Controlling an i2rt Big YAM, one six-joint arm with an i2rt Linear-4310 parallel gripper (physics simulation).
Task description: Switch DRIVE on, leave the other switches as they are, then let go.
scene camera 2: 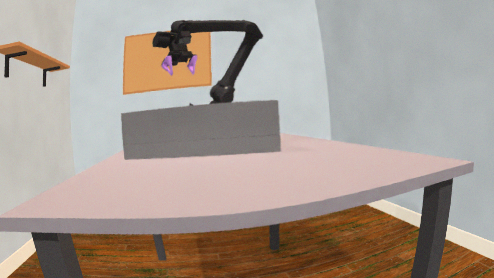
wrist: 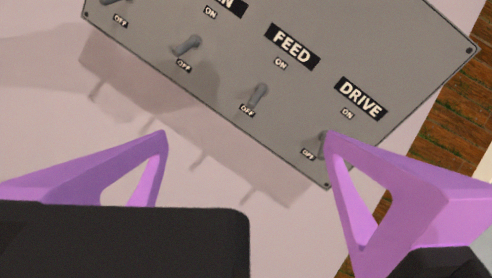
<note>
The pictures show: my gripper and a grey switch panel.
</note>
